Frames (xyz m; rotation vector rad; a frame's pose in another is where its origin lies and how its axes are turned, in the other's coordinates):
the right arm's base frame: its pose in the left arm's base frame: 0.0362 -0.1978 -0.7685 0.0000 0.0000 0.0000
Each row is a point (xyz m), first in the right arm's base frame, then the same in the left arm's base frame.
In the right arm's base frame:
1: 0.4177 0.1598 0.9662
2: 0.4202 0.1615 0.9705
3: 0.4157 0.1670 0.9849
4: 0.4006 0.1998 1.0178
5: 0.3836 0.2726 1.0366
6: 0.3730 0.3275 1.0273
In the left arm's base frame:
1: 0.4539 -0.0380 0.1977
2: 0.4564 -0.0363 0.2020
3: 0.4519 -0.0308 0.2164
4: 0.4368 0.0020 0.2493
5: 0.4198 0.0748 0.2681
6: 0.4092 0.1297 0.2588

